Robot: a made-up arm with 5 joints.
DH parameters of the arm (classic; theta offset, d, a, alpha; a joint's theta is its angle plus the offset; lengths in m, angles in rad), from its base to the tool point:
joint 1: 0 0.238 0 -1.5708
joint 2: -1.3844 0 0.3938 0
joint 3: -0.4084 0 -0.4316 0
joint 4: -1.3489 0 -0.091 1.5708
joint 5: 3.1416 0.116 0 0
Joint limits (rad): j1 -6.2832..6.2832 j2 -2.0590..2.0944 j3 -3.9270..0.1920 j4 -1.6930..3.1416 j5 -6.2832..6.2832
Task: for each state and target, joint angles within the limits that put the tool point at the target. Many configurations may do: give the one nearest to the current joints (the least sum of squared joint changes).
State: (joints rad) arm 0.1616 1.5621 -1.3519 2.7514 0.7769
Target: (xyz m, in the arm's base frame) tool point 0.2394 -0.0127 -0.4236
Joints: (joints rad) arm -0.0530 2.0224 -1.9653 2.1702 0.7769
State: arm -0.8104 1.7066 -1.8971 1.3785 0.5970
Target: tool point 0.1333 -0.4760 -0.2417
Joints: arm -1.2977 1.3472 -1.6018 1.6399 0.5970
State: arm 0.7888 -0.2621 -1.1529 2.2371 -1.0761
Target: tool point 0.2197 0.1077 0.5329
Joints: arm 0.4558 -0.5702 -0.9495 2.4120 -1.0761
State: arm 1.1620 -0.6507 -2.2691 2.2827 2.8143
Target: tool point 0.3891 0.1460 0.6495
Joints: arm 0.3590 -0.1571 -1.5845 2.3708 2.8143
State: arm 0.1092 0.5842 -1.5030 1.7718 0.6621
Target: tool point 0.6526 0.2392 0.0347
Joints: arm 0.3513 0.9178 -1.6928 1.5704 0.6621
